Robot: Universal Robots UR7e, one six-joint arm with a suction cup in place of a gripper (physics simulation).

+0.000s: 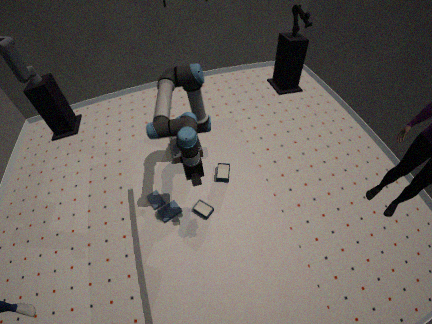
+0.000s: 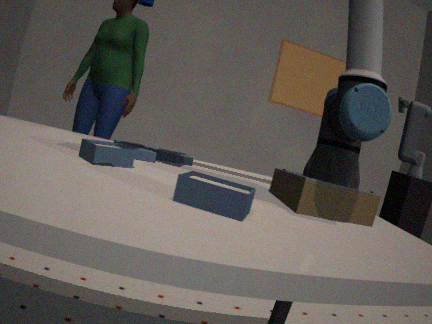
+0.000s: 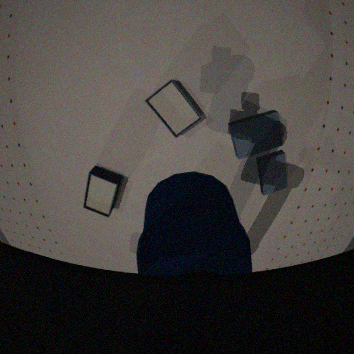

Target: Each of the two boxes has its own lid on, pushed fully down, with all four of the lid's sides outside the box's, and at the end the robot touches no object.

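Where they show: hand, its tool point: (image 2: 145, 4) (image 3: 189, 211); arm's base, origin of its link: (image 2: 330, 182).
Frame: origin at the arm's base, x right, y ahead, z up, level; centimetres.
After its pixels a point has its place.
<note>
The larger dark-blue box (image 1: 203, 209) {y 55.1, x 0.2, z -4.0 cm} (image 2: 107, 154) {y 53.4, x -4.0, z -4.9 cm} (image 3: 175, 107) {y 54.5, x 0.7, z -4.0 cm} stands lidless, with a cream inside. The smaller box (image 1: 223, 172) {y 32.0, x -19.5, z -3.5 cm} (image 2: 215, 195) {y 31.6, x -23.9, z -4.4 cm} (image 3: 101, 191) {y 32.1, x -18.8, z -3.5 cm} stands lidless nearer the robot base, also cream inside. The larger blue lid (image 1: 169, 211) {y 50.4, x 21.5, z -4.7 cm} (image 2: 142, 152) {y 46.7, x 15.6, z -5.2 cm} (image 3: 255, 132) {y 50.2, x 20.5, z -4.8 cm} lies beside the larger box, apart from it. The smaller lid (image 1: 156, 199) {y 39.4, x 28.8, z -5.1 cm} (image 2: 172, 157) {y 38.2, x 25.3, z -5.9 cm} (image 3: 273, 172) {y 39.5, x 29.0, z -5.1 cm} lies close beside the larger lid; whether they touch is unclear. My suction gripper (image 1: 197, 182) {y 54.6, x 1.3, z 31.1 cm} (image 2: 146, 2) (image 3: 193, 215) is open, holds nothing, and hangs high above the table between boxes and lids.
The robot base (image 2: 325, 200) {y 4.7, x -9.7, z -3.3 cm} stands on a brown block near the smaller box. Arm shadows fall across the lids. Dark pedestals (image 1: 52, 105) (image 1: 290, 62) with other arms stand at the back. People stand beyond the table, one in green (image 2: 117, 55).
</note>
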